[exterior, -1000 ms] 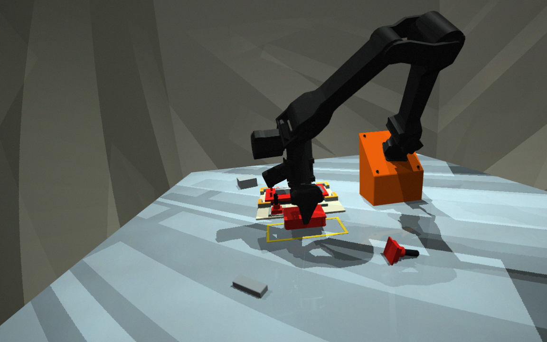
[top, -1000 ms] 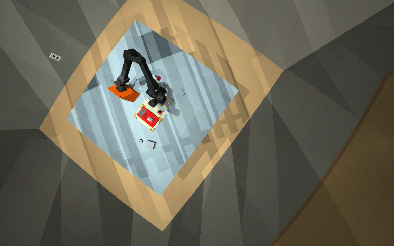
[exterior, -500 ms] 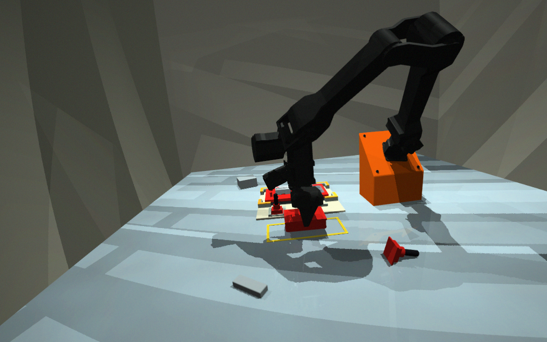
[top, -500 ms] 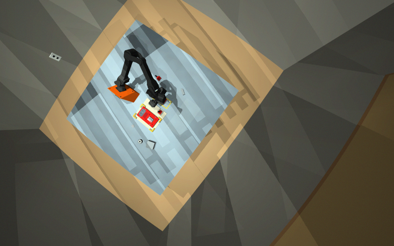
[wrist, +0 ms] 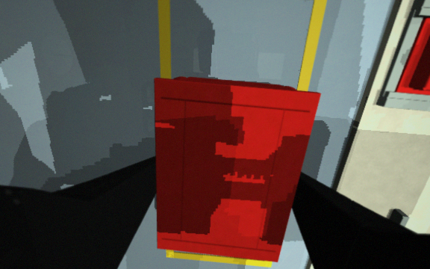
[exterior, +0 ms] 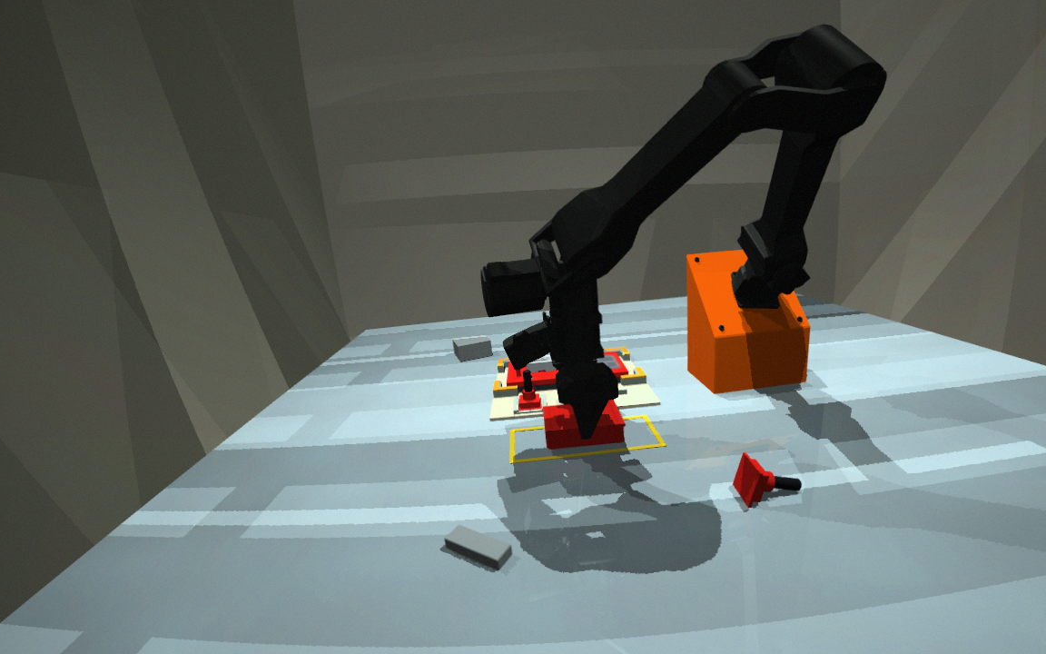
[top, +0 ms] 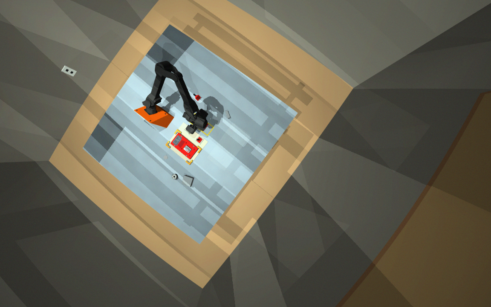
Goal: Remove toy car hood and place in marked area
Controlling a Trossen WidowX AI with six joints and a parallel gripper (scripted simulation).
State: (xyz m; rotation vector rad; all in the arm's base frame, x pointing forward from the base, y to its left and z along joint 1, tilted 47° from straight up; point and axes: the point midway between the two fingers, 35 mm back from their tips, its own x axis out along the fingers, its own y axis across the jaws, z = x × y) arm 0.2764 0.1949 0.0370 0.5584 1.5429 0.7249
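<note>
Right now the hood is right at my gripper tip. Round my gripper tip: wheel (12 cm ahead, 44 cm to the right, 1 cm below).
</note>
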